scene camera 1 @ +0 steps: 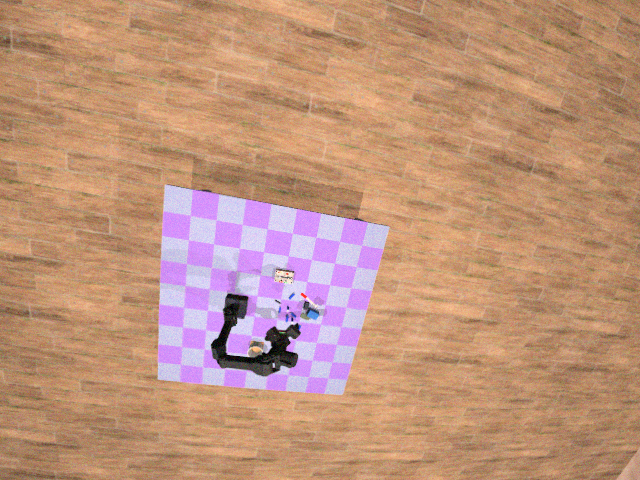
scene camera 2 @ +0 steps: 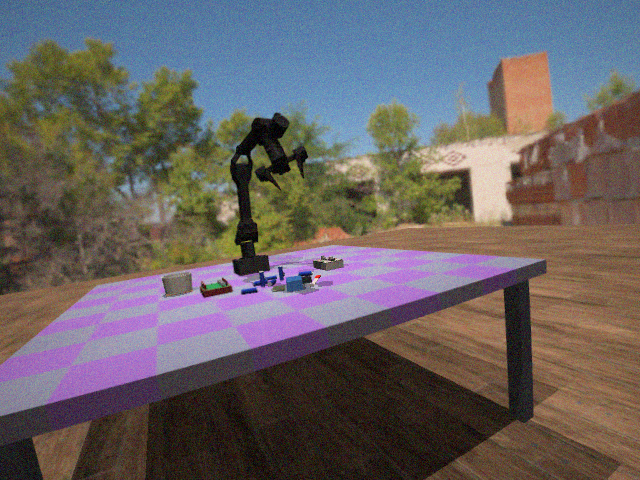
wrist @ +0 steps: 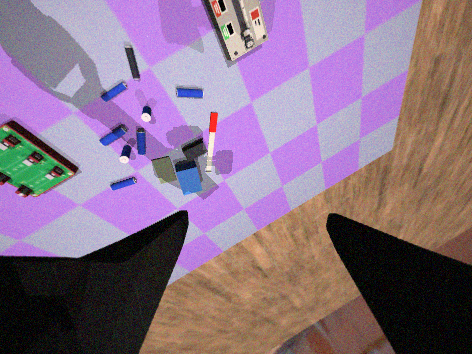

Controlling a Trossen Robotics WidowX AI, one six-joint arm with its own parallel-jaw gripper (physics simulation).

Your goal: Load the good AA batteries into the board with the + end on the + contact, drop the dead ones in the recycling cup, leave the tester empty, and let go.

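Frame: origin at the arm's base, x ahead, y left, z up, level; centimetres.
Where they show: gripper, fingertip midpoint: (scene camera 2: 292, 184) (wrist: 257, 218); arm's base, link origin: (scene camera 1: 232, 308) (scene camera 2: 249, 257).
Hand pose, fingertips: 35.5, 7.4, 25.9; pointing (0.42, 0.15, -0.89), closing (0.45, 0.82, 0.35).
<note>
Things, the pixels of their centre, and the offset from my fingertips, as dx, dy, dz.
- dark cylinder, body centre: (wrist: 132, 63) -9.3, -3.8, -31.2
- green board, body centre: (wrist: 22, 164) (scene camera 2: 215, 286) -6.8, -28.6, -29.9
- tester, body centre: (wrist: 236, 11) (scene camera 2: 327, 261) (scene camera 1: 284, 276) -7.1, +14.4, -29.6
- grey cup, body centre: (scene camera 2: 178, 287) (scene camera 1: 256, 348) -20.5, -38.4, -30.2
- blue block, body centre: (wrist: 189, 178) (scene camera 2: 294, 283) (scene camera 1: 312, 314) +13.7, -10.0, -30.2
- black block, body centre: (wrist: 195, 150) +9.0, -4.8, -30.9
- olive block, body centre: (wrist: 164, 170) +9.3, -13.2, -31.6
- white stick, body centre: (wrist: 211, 145) (scene camera 1: 309, 300) +10.5, -1.3, -31.3
My gripper (scene camera 2: 292, 183) (wrist: 257, 218) is open and empty, high above the table. Several blue batteries lie loose, among them one battery (wrist: 190, 93) nearer the tester and one battery (wrist: 123, 183) nearer the board. Two batteries (wrist: 146, 113) (wrist: 125, 154) look upright, with pale ends up. A dark cylinder (wrist: 132, 62) lies beside them. The green board (scene camera 2: 216, 287) (wrist: 25, 165) has a dark red rim; I see no battery on its visible part. The tester (scene camera 1: 284, 276) (scene camera 2: 328, 264) (wrist: 242, 35) is cut off in the wrist view; its visible channel holds no battery. The grey cup (scene camera 1: 255, 347) (scene camera 2: 177, 284) stands beyond the board.
A blue block (scene camera 1: 312, 314) (scene camera 2: 294, 283) (wrist: 190, 181), a black block (wrist: 194, 147) and an olive block (wrist: 164, 169) sit close together beside the batteries. A red and white stick (scene camera 1: 303, 296) (wrist: 212, 142) lies next to them. The arm covers the board in the overhead view.
</note>
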